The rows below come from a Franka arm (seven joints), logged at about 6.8 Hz.
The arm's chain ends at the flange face. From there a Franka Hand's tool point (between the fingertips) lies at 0.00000 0.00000 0.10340 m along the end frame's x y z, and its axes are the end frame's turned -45 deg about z.
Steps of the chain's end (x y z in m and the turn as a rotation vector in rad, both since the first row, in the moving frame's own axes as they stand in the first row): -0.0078, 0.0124, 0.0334, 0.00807, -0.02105, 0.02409; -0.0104, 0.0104, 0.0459, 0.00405, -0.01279, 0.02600; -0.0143, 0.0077, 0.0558, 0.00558, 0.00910, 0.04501; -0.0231, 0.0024, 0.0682, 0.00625, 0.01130, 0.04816; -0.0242, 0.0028, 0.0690, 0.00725, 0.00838, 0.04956
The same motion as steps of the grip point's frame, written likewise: -0.0152, 0.0011, 0.0334, 0.02059, -0.00918, 0.02409; -0.0153, -0.0012, 0.0459, 0.01191, -0.00618, 0.02600; -0.0145, -0.0044, 0.0558, -0.00249, 0.01038, 0.04501; -0.0168, -0.0142, 0.0682, -0.00357, 0.01241, 0.04816; -0.0180, -0.0150, 0.0690, -0.00080, 0.01105, 0.04956
